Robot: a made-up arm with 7 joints. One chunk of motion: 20 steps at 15 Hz.
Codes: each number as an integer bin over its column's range. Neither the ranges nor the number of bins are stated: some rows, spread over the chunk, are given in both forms.
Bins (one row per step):
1: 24 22 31 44 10 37 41
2: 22 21 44 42 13 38 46
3: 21 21 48 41 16 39 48
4: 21 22 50 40 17 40 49
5: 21 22 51 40 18 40 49
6: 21 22 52 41 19 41 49
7: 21 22 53 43 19 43 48
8: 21 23 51 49 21 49 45
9: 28 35 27 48 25 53 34
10: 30 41 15 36 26 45 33
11: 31 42 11 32 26 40 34
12: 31 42 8 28 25 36 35
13: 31 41 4 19 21 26 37
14: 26 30 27 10 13 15 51
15: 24 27 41 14 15 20 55
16: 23 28 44 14 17 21 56
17: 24 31 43 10 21 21 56
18: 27 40 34 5 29 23 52
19: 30 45 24 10 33 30 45
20: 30 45 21 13 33 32 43
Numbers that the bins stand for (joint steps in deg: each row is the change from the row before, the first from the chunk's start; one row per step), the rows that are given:
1: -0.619 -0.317 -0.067 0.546 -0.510 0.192 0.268
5: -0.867 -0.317 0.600 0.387 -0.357 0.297 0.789
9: -0.289 0.322 -0.200 0.705 -0.224 0.751 -0.187
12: -0.041 0.667 -0.833 -0.089 -0.224 0.157 -0.122
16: -0.702 -0.022 0.367 -0.644 -0.376 -0.367 1.244
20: -0.124 0.814 -0.400 -0.684 -0.071 0.017 0.398
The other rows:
2: -0.784 -0.367 0.367 0.467 -0.452 0.227 0.594
3: -0.867 -0.367 0.500 0.427 -0.395 0.262 0.724
4: -0.867 -0.317 0.567 0.387 -0.376 0.297 0.789
6: -0.867 -0.317 0.633 0.427 -0.338 0.332 0.789
7: -0.867 -0.317 0.667 0.506 -0.338 0.402 0.724
8: -0.867 -0.268 0.600 0.744 -0.300 0.611 0.529
10: -0.124 0.617 -0.600 0.229 -0.205 0.471 -0.252
11: -0.041 0.667 -0.733 0.070 -0.205 0.297 -0.187
13: -0.041 0.617 -0.967 -0.446 -0.300 -0.192 0.008
14: -0.454 0.076 -0.200 -0.803 -0.452 -0.576 0.919
15: -0.619 -0.071 0.267 -0.644 -0.414 -0.402 1.179
17: -0.619 0.125 0.333 -0.803 -0.300 -0.367 1.244
18: -0.371 0.568 0.033 -1.002 -0.148 -0.297 0.984
19: -0.124 0.814 -0.300 -0.803 -0.071 -0.052 0.529

